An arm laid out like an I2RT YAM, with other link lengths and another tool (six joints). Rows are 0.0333 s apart.
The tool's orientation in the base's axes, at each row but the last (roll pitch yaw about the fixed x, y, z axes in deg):
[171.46, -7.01, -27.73]
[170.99, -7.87, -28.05]
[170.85, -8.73, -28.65]
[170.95, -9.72, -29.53]
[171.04, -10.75, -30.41]
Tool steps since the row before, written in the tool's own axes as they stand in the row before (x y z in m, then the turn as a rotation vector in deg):
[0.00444, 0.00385, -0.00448, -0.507, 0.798, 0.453]
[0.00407, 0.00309, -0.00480, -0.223, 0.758, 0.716]
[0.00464, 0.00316, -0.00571, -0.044, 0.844, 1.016]
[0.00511, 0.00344, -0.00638, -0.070, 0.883, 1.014]
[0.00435, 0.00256, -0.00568, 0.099, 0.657, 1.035]
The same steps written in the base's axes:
[0.00190, -0.00455, 0.00551, -0.808, -0.543, -0.389]
[0.00185, -0.00359, 0.00573, -0.529, -0.694, -0.613]
[0.00215, -0.00369, 0.00677, -0.399, -0.915, -0.865]
[0.00220, -0.00400, 0.00761, -0.442, -0.935, -0.862]
[0.00189, -0.00301, 0.00672, -0.178, -0.835, -0.885]

